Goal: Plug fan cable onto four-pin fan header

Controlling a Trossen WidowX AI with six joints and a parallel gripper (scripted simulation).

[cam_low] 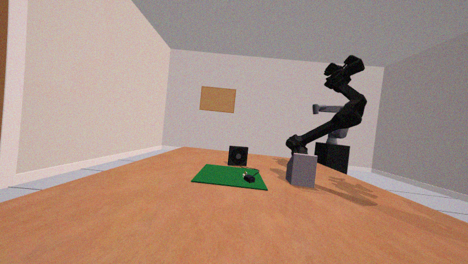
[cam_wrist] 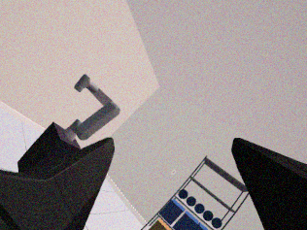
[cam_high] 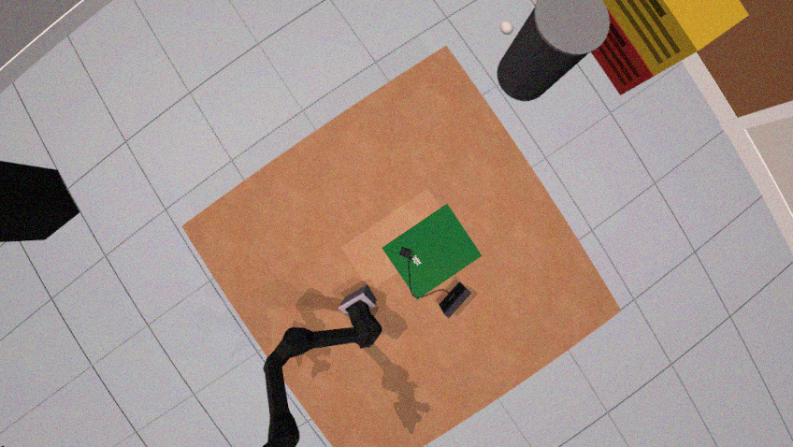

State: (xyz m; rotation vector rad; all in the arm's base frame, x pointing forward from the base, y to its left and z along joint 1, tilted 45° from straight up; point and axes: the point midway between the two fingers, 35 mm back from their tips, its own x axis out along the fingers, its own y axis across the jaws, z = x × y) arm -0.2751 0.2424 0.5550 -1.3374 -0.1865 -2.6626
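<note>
The black plug lies 57 cm ahead of my gripper tip, 31 cm to the left of it and 66 cm below it. The rest, counted from my gripper tip: dark fan 62 cm ahead, 8 cm to the left, 62 cm below; then white four-pin fan header 59 cm ahead, 26 cm to the left, 68 cm below; then green board 66 cm ahead, 25 cm to the left, 69 cm below.
</note>
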